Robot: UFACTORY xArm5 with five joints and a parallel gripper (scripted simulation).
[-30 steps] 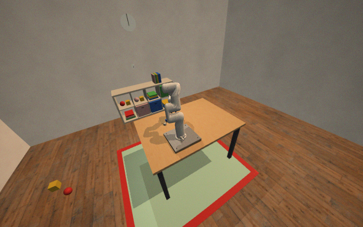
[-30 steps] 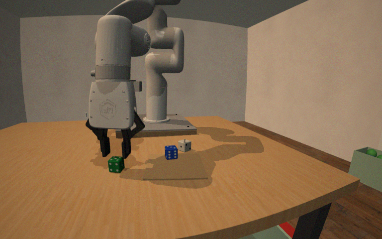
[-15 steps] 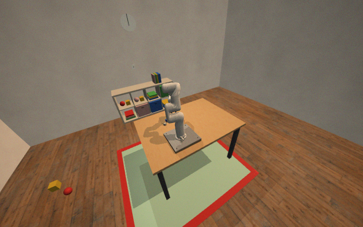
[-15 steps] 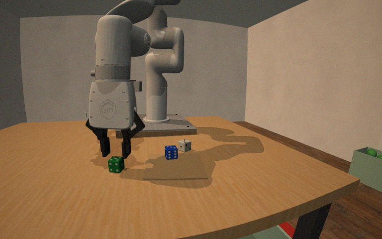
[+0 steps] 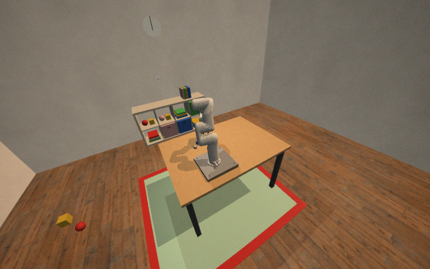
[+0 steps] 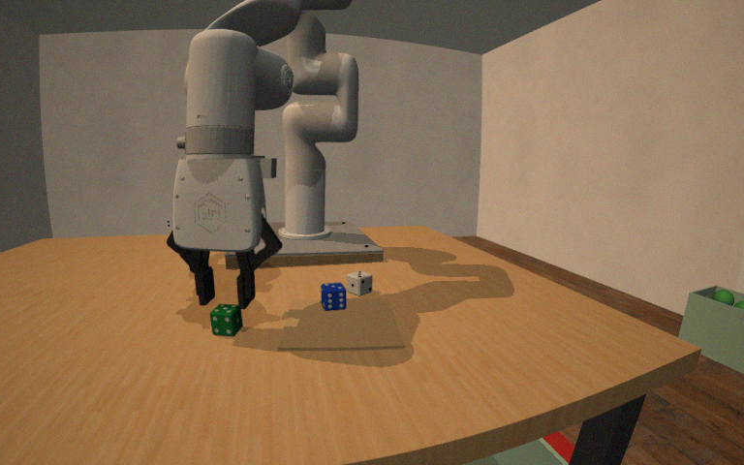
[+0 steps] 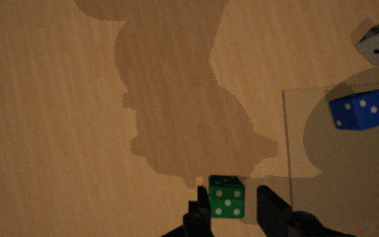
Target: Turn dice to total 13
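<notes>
My hand is 40 mm above the green die. From my hand the other things lie so: blue die: 140 mm to the left, 50 mm behind, 40 mm below; then white die: 180 mm to the left, 110 mm behind, 40 mm below; then tan mat: 140 mm to the left, 50 mm below, 10 mm behind.
</notes>
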